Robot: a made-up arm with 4 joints.
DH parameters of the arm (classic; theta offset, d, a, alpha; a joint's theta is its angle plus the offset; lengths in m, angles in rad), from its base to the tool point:
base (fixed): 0.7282 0 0.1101 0
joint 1: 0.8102 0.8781 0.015 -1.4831
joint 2: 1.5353 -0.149 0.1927 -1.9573
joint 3: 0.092 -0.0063 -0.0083 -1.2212
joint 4: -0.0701 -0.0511 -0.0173 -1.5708
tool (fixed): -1.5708 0.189 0 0
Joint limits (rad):
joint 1: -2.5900..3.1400
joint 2: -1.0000..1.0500
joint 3: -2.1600..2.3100
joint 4: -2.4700..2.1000
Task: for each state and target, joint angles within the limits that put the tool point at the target. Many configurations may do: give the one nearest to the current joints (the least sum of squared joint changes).
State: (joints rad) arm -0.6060 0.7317 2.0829 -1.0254
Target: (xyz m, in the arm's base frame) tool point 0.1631 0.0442 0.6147
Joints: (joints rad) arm -0.5493 0.8809 1.8130 -0.2830
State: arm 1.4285 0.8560 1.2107 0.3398
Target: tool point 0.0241 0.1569 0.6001
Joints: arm 1.5710 0.6691 1.0721 -0.2261
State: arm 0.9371 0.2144 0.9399 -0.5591
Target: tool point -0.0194 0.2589 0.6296
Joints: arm 1.0763 0.1770 0.9437 -0.3869
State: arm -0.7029 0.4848 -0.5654 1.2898
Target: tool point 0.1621 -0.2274 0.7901
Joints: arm -1.1612 0.8831 -1.4374 1.9900
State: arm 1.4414 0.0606 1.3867 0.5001
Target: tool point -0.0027 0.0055 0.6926
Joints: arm 1.7396 0.0746 1.4214 0.7613
